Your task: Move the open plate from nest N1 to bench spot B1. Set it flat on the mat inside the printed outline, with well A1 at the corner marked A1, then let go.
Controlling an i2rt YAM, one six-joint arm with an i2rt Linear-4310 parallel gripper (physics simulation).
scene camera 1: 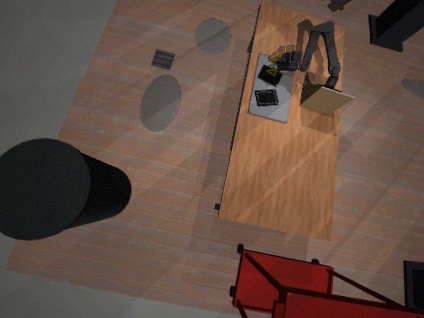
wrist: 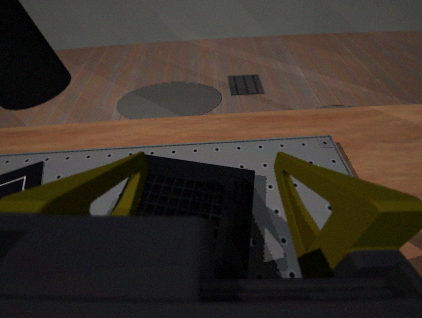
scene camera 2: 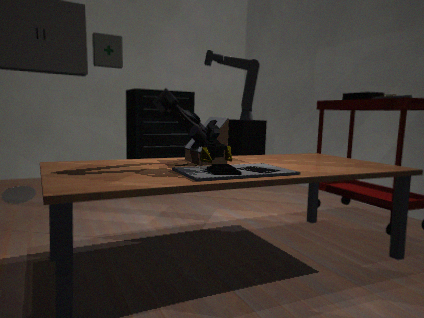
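Seen in the pictures: gripper, fingertip midpoint: (scene camera 1: 267, 65) (wrist: 210, 159) (scene camera 2: 221, 161); arm's base, link origin: (scene camera 1: 328, 88).
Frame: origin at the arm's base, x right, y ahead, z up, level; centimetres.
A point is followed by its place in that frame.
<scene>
The dark plate with a grid of wells (scene camera 1: 265, 78) @[z -12.6, x 7.6, y 41.8 cm] (scene camera 2: 224, 170) @[z -12.6, x 13.9, y 43.7 cm] (wrist: 185, 194) @[z -12.4, x 12.3, y 41.9 cm] rests near one end of the grey perforated board (scene camera 1: 281, 111) @[z -14.2, x -16.7, y 26.7 cm] (scene camera 2: 189, 172) @[z -14.2, x 26.2, y 34.3 cm] (wrist: 227, 156) @[z -14.2, x 16.9, y 46.6 cm]. Its nest is hidden or too dark to tell. My gripper (scene camera 1: 273, 66) @[z -8.5, x 14.7, y 42.7 cm] (scene camera 2: 217, 154) @[z -8.5, x 14.7, y 42.7 cm] (wrist: 210, 159) @[z -8.5, x 14.7, y 42.7 cm] is open and empty, its yellow fingers above the board. In the wrist view the left finger overlaps the plate's left side; the right finger is past its right edge, with a gap. The black mat with a white printed outline (scene camera 1: 266, 97) @[z -14.0, x -8.0, y 39.2 cm] (wrist: 17, 181) @[z -14.0, x -6.2, y 46.4 cm] lies beside the plate. Corner mark A1 is not readable.
A tan panel (scene camera 1: 327, 100) @[z -0.6, x -9.1, y 0.0 cm] stands on the wooden table (scene camera 1: 280, 175) @[z -15.5, x -64.1, y 23.5 cm] (scene camera 2: 125, 185) @[z -15.5, x 57.6, y 44.4 cm], near the arm's base. A red cart (scene camera 1: 285, 275) (scene camera 2: 370, 104) stands past the table's far end. A large black cylinder (scene camera 1: 45, 190) (wrist: 27, 60) stands on the floor.
</scene>
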